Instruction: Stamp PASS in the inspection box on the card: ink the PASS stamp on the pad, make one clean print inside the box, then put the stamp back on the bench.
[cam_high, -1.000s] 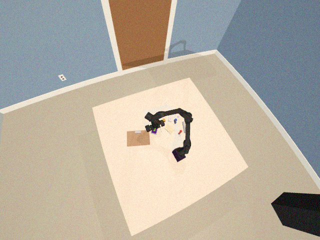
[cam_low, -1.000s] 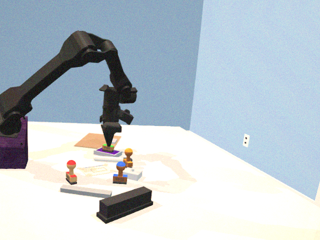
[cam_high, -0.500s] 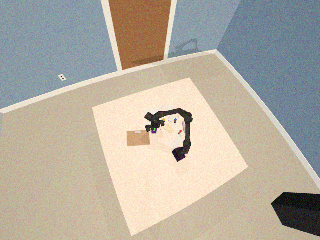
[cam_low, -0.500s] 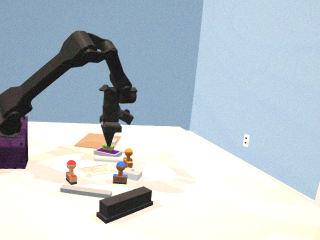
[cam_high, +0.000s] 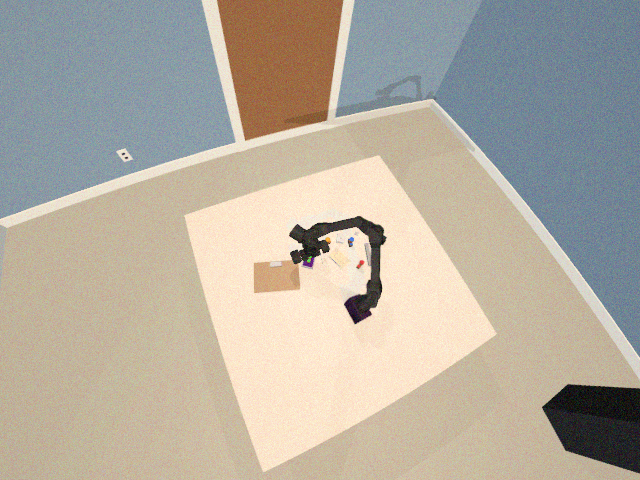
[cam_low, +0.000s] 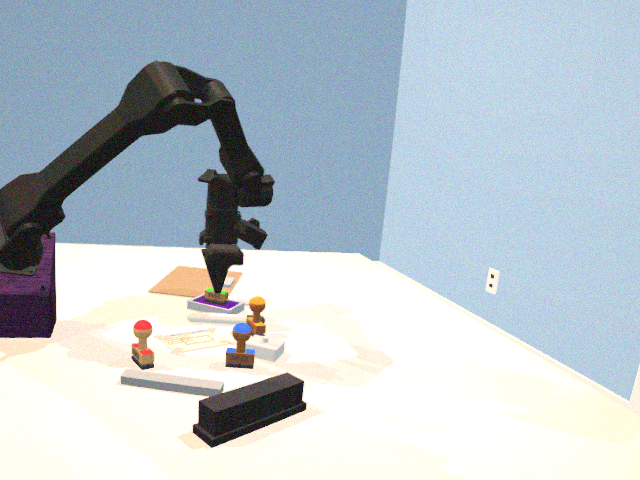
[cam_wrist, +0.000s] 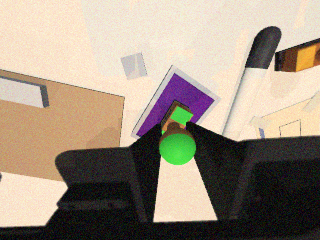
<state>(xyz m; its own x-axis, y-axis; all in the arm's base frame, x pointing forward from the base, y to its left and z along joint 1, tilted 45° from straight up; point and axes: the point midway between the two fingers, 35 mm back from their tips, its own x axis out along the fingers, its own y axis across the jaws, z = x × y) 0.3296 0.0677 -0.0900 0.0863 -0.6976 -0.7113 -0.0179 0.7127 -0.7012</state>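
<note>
The green-knobbed stamp is right at my gripper tip. Round my gripper tip: white pen 30 mm ahead, 80 mm to the right, 30 mm below; orange-knobbed stamp 50 mm ahead, 130 mm to the right, 20 mm below; purple ink pad 30 mm below.
</note>
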